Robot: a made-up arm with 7 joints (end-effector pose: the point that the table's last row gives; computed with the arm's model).
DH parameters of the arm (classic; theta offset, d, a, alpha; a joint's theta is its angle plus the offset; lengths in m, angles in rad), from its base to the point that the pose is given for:
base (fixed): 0 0 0 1.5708
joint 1: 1.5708 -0.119 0 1.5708
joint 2: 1.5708 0 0 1.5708
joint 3: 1.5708 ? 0 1.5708
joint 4: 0 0 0 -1.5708
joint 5: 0 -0.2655 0 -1.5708
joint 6: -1.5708 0 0 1.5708
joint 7: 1.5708 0 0 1.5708
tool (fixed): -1.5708 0 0 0
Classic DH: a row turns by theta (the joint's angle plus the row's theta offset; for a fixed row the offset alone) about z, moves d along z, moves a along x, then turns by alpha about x.
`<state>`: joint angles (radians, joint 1 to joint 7).
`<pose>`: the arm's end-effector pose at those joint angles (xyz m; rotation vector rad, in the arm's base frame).
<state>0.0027 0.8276 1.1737 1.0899 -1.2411 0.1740 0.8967</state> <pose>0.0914 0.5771 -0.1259 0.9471 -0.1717 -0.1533</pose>
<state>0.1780 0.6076 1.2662 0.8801 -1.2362 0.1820 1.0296</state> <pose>0.1088 0.5470 -0.2584 0.4062 -0.3199 0.0303</pose>
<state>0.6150 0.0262 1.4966 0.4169 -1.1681 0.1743 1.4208</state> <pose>0.3178 0.2404 -0.4361 -1.0801 -0.7458 0.0090</pose>
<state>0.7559 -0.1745 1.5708 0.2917 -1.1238 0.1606 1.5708</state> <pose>0.3834 0.0980 -0.4067 -1.5813 -0.8473 -0.1205</pose>
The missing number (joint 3, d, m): -0.2998
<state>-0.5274 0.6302 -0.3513 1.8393 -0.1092 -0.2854 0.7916</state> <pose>0.0883 0.1830 -0.3260 -0.7403 -1.0113 -1.3837</pose>
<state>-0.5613 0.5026 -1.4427 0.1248 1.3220 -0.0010 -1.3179</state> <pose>-0.2676 0.3616 -0.4335 1.6076 0.3395 -0.5829</pose>
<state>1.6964 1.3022 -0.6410 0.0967 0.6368 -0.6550 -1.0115</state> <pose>0.1606 0.6588 0.0410 -1.8555 1.6817 -1.8926</pose>
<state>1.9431 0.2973 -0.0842 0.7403 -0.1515 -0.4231 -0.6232</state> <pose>0.3808 0.2498 0.3403 -0.6687 2.8586 -0.8736</pose>
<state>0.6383 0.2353 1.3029 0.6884 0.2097 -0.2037 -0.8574</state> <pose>0.3058 0.3949 -0.3372 0.7605 -0.7107 2.1589</pose>
